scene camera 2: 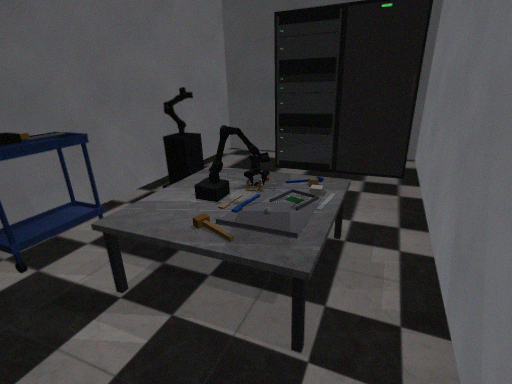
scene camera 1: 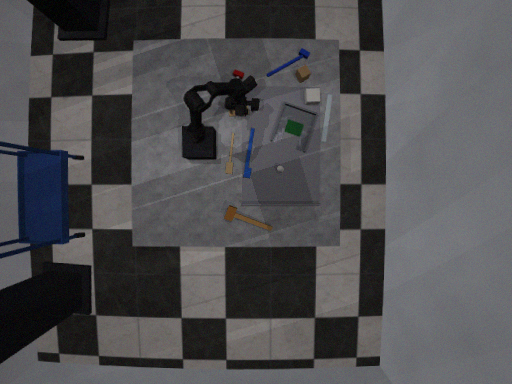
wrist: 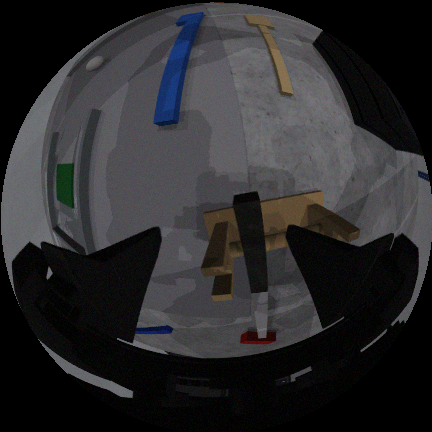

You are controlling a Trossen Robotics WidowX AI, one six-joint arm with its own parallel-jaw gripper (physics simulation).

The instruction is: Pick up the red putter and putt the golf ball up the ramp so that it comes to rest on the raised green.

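Places are measured from the arm's base along level axes (x left, y up, z ahead), in millimetres.
Where they show: gripper, fingertip midpoint: (scene camera 2: 257, 185) (wrist: 225, 232); arm's base at its link origin: (scene camera 2: 214, 181) (scene camera 1: 198, 137).
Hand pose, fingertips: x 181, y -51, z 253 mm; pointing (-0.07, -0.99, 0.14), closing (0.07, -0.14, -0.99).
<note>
Things, the pixels of their top centre, and the offset from my fingertips.
- red head at its top centre: (wrist: 258, 343) (scene camera 1: 238, 73) (scene camera 2: 265, 177) dx +236, dy -18, dz -51 mm
- black grip at its top centre: (wrist: 257, 264) dx +14, dy +17, dz -19 mm
- white golf ball at its top centre: (scene camera 1: 280, 168) (scene camera 2: 267, 207) dx -332, dy -2, dz +228 mm
- blue mallet-shaped bar at its top centre: (wrist: 176, 38) (scene camera 1: 250, 153) (scene camera 2: 247, 201) dx -242, dy -31, dz +44 mm
- tan spatula at its top centre: (wrist: 268, 35) (scene camera 1: 230, 153) dx -248, dy -38, dz -76 mm
- orange mallet at its top centre: (scene camera 2: 213, 223) (scene camera 1: 249, 221) dx -649, dy +5, dz +56 mm
- blue club at its top centre: (wrist: 137, 335) (scene camera 1: 287, 61) dx +327, dy -22, dz +245 mm
- brown block at its top centre: (scene camera 1: 304, 71) (scene camera 2: 313, 178) dx +250, dy +12, dz +339 mm
- white block at its top centre: (scene camera 1: 313, 94) (scene camera 2: 316, 186) dx +117, dy +0, dz +401 mm
- pale strip at its top centre: (scene camera 1: 326, 118) dx +0, dy -45, dz +504 mm
The red putter has a red head (scene camera 1: 238, 73) (scene camera 2: 267, 179) (wrist: 258, 338), a pale shaft and a black grip (wrist: 251, 240). It lies across a wooden stand (scene camera 1: 232, 113) (scene camera 2: 254, 189) (wrist: 295, 207). My gripper (scene camera 1: 241, 106) (scene camera 2: 257, 181) (wrist: 225, 232) is open and empty over the stand. In the wrist view the putter's grip shows between the spread fingers, nearer the right one. The white golf ball (scene camera 1: 280, 169) (scene camera 2: 267, 210) (wrist: 95, 63) rests on the grey ramp (scene camera 1: 285, 190) (scene camera 2: 260, 223). The green (scene camera 1: 294, 128) (scene camera 2: 294, 199) (wrist: 65, 185) lies between dark rails.
A blue mallet-shaped bar (scene camera 1: 249, 152) (scene camera 2: 246, 203) (wrist: 178, 72) and a tan spatula (scene camera 1: 231, 152) (wrist: 276, 57) lie near the stand. An orange mallet (scene camera 1: 250, 220) (scene camera 2: 215, 228), another blue club (scene camera 1: 285, 65), a brown block (scene camera 1: 303, 74), a white block (scene camera 1: 312, 95) and a pale strip (scene camera 1: 326, 118) lie farther out.
</note>
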